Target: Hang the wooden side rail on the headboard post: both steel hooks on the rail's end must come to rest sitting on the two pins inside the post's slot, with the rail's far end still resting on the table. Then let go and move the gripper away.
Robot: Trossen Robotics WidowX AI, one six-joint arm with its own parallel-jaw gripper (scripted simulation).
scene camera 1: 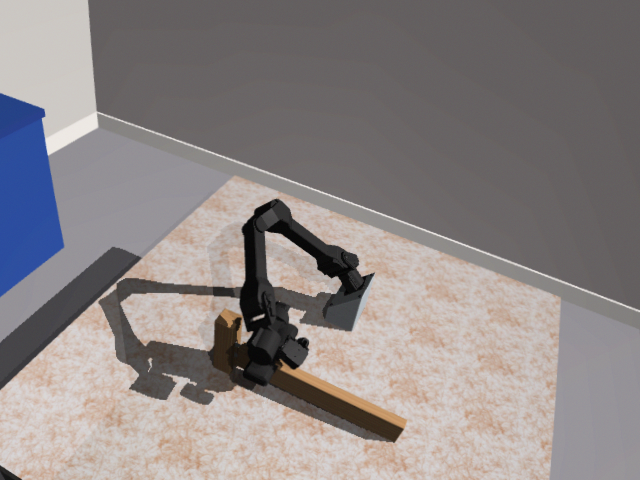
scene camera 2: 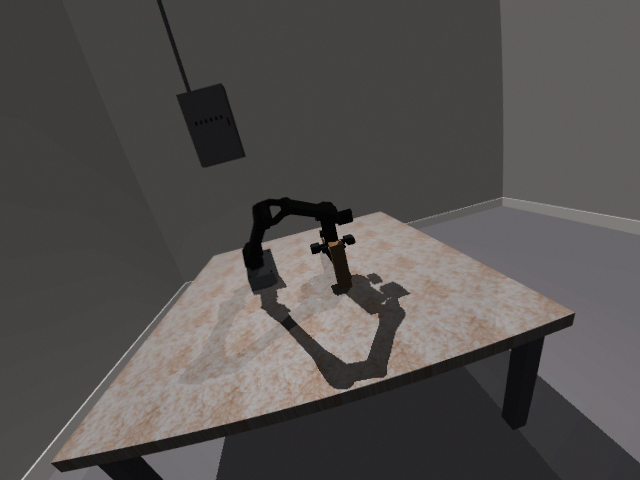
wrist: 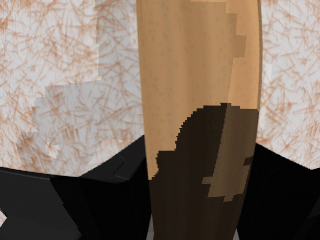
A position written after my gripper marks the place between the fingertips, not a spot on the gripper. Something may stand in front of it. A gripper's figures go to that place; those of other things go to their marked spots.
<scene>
My gripper point(scene camera 1: 268, 371) is 1.35 m from the lens. A wooden side rail point(scene camera 1: 297, 382) is 1.30 m from the lens.
</scene>
